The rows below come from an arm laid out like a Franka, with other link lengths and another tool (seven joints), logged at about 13 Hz.
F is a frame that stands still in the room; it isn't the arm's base.
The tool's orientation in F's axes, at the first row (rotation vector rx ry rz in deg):
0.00, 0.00, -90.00
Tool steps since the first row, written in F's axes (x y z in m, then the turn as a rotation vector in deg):
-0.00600, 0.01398, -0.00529, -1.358, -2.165, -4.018
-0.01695, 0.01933, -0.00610, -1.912, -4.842, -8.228
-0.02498, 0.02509, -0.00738, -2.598, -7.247, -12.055
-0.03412, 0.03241, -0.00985, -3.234, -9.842, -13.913
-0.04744, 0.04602, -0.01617, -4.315, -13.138, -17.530
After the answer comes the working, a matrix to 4 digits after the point.
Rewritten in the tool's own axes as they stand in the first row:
-0.01398, -0.00600, -0.00529, 2.165, -1.358, -4.018
-0.01933, -0.01695, -0.00610, 4.842, -1.912, -8.228
-0.02509, -0.02498, -0.00738, 7.247, -2.598, -12.055
-0.03241, -0.03412, -0.00985, 9.842, -3.234, -13.913
-0.04602, -0.04744, -0.01617, 13.138, -4.315, -17.530

The tool's axes in the first row as the columns of a matrix, in F's axes (rounded; the answer above uses it unrounded):
0.0000, 1.0000, 0.0000
-1.0000, 0.0000, 0.0000
0.0000, 0.0000, 1.0000

